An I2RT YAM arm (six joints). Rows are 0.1 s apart.
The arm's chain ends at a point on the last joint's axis. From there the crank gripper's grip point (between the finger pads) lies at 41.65 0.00 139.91 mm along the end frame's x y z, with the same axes.
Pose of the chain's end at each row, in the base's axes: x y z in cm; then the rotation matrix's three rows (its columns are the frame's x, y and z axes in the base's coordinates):
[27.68 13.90 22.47], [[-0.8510 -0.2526 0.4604], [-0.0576 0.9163 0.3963], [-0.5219 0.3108 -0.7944]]
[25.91 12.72 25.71], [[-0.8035 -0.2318 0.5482], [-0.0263 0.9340 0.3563], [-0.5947 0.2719 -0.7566]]
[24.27 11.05 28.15], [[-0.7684 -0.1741 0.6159], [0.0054 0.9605 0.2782], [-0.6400 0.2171 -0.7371]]
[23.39 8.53 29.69], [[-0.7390 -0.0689 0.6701], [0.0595 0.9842 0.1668], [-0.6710 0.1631 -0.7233]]
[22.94 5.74 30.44], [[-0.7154 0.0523 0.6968], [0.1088 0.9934 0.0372], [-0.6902 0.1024 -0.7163]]
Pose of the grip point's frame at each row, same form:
[30.58 19.20 9.18], [[-0.8510 -0.2526 0.4604], [-0.0576 0.9163 0.3963], [-0.5219 0.3108 -0.7944]]
[30.23 17.60 12.65], [[-0.8035 -0.2318 0.5482], [-0.0263 0.9340 0.3563], [-0.5947 0.2719 -0.7566]]
[29.69 14.96 15.17], [[-0.7684 -0.1741 0.6159], [0.0054 0.9605 0.2782], [-0.6400 0.2171 -0.7371]]
[29.69 11.11 16.78], [[-0.7390 -0.0689 0.6701], [0.0595 0.9842 0.1668], [-0.6710 0.1631 -0.7233]]
[29.71 6.71 17.54], [[-0.7154 0.0523 0.6968], [0.1088 0.9934 0.0372], [-0.6902 0.1024 -0.7163]]

